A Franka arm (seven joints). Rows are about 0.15 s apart.
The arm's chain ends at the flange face. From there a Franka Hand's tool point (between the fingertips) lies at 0.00 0.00 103.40 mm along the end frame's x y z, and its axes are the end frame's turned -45 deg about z.
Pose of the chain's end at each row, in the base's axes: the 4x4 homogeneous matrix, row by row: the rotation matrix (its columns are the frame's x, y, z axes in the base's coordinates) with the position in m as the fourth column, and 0 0 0 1 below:
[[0.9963 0.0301 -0.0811 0.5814], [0.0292 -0.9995 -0.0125 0.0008], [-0.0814 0.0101 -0.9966 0.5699], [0 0 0 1]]
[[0.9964 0.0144 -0.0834 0.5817], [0.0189 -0.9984 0.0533 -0.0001], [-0.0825 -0.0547 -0.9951 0.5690], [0 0 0 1]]
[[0.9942 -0.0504 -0.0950 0.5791], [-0.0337 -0.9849 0.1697 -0.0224], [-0.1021 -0.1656 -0.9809 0.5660], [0 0 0 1]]
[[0.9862 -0.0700 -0.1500 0.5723], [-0.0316 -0.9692 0.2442 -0.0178], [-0.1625 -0.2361 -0.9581 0.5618], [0 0 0 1]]
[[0.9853 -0.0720 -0.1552 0.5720], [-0.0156 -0.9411 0.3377 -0.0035], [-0.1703 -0.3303 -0.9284 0.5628], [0 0 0 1]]
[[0.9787 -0.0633 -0.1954 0.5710], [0.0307 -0.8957 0.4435 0.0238], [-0.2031 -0.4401 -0.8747 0.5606], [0 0 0 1]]
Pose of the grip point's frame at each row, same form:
[[0.6832 0.7258 -0.0811 0.5730], [0.7274 -0.6861 -0.0125 -0.0005], [-0.0647 -0.0504 -0.9966 0.4669], [0 0 0 1]]
[[0.6944 0.7147 -0.0834 0.5731], [0.7193 -0.6926 0.0533 0.0054], [-0.0197 -0.0970 -0.9951 0.4661], [0 0 0 1]]
[[0.7386 0.6674 -0.0950 0.5693], [0.6726 -0.7203 0.1697 -0.0049], [0.0449 -0.1893 -0.9809 0.4646], [0 0 0 1]]
[[0.7468 0.6479 -0.1500 0.5568], [0.6630 -0.7077 0.2442 0.0075], [0.0520 -0.2819 -0.9581 0.4627], [0 0 0 1]]
[[0.7476 0.6458 -0.1552 0.5560], [0.6544 -0.6765 0.3377 0.0314], [0.1131 -0.3540 -0.9284 0.4668], [0 0 0 1]]
[[0.7368 0.6473 -0.1954 0.5508], [0.6551 -0.6116 0.4435 0.0697], [0.1676 -0.4548 -0.8747 0.4702], [0 0 0 1]]

